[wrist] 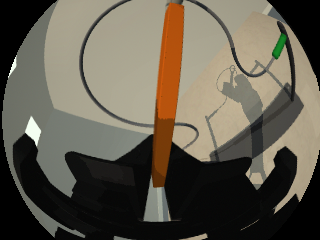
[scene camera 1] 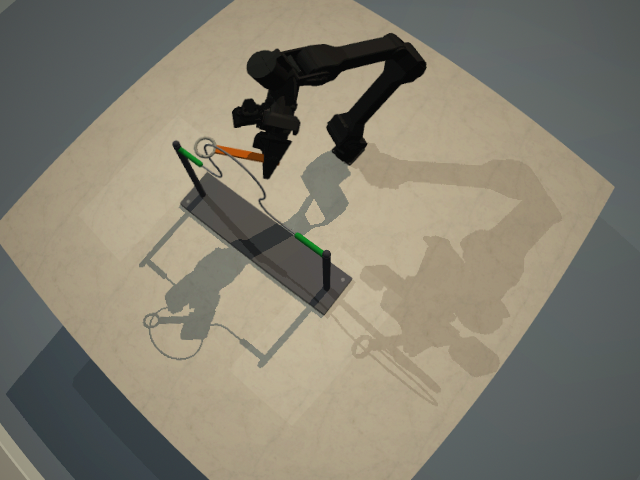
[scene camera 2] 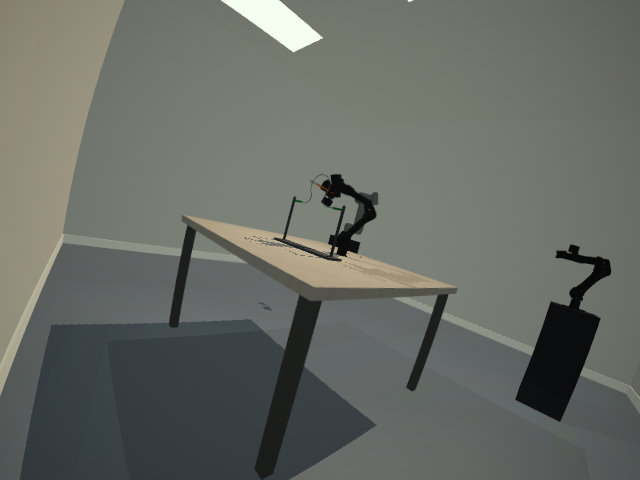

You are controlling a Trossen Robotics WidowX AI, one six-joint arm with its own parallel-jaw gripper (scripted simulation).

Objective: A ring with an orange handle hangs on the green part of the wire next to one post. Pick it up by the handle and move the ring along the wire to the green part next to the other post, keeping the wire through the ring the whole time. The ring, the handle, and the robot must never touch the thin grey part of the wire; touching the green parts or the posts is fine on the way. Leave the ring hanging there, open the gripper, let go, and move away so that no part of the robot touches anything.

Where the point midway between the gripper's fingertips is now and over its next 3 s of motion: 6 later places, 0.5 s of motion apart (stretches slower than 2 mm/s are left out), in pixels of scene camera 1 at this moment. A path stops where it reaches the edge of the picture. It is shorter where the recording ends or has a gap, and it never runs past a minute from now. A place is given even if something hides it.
My gripper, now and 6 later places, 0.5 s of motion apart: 266,178; 264,179; 262,179; 258,178; 255,177; 251,174; 246,171
